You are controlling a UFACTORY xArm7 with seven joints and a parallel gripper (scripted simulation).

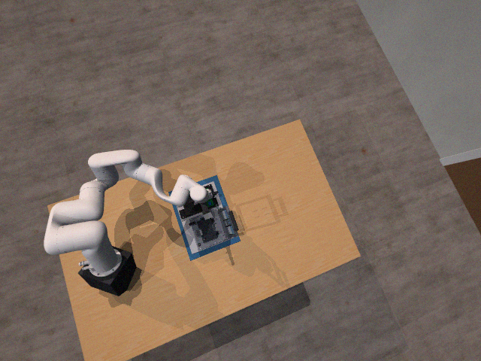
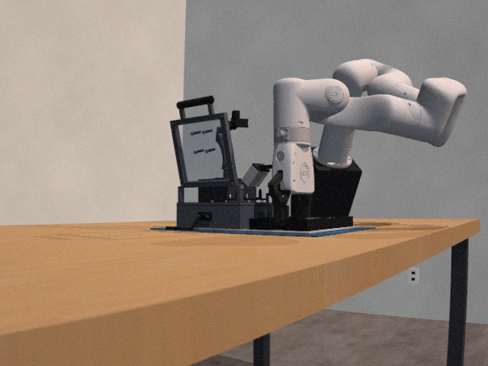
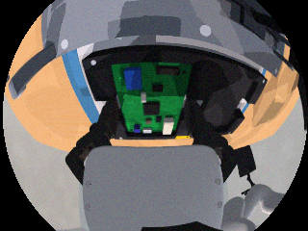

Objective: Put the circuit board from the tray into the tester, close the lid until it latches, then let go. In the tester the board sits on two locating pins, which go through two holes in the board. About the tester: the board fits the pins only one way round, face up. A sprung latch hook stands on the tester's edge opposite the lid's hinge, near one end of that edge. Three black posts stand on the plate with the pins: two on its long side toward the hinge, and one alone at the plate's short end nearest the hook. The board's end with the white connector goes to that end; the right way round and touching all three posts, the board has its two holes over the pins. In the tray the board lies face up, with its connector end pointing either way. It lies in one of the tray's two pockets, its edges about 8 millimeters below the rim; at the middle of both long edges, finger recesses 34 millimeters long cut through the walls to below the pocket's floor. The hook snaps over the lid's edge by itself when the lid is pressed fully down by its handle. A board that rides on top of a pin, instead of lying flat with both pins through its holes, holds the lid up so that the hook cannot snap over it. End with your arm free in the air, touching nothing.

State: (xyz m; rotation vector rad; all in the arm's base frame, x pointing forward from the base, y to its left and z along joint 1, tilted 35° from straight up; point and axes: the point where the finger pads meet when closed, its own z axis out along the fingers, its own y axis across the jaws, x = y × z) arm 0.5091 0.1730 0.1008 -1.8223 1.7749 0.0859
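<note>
The green circuit board lies right at my hand. Also, from my hand: tester plate (1 cm behind, 17 cm to the right, 5 cm above); latch hook (9 cm behind, 12 cm to the right, 6 cm above); tester (1 cm ahead, 13 cm to the right, 9 cm above).
</note>
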